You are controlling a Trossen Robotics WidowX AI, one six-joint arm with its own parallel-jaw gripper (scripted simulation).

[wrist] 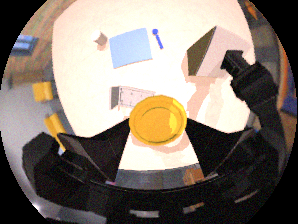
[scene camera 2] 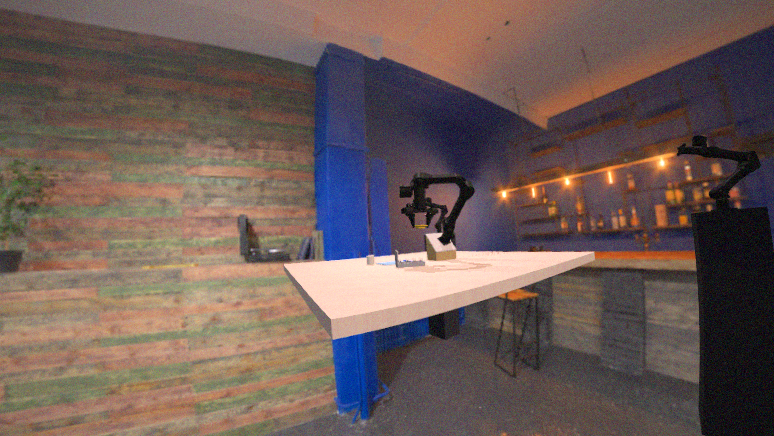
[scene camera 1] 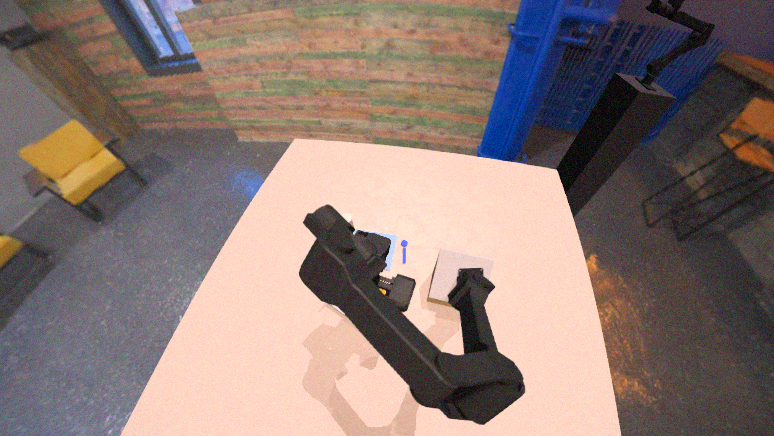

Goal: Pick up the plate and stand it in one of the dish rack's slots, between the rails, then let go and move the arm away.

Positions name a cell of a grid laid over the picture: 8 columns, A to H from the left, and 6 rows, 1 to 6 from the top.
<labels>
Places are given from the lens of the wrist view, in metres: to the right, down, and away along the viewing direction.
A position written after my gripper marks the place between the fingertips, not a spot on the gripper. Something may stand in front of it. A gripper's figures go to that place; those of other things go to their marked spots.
my gripper (wrist: E4): 0.01, 0.01, 0.10
yellow plate (wrist: E4): 0.01, 0.01, 0.08
</labels>
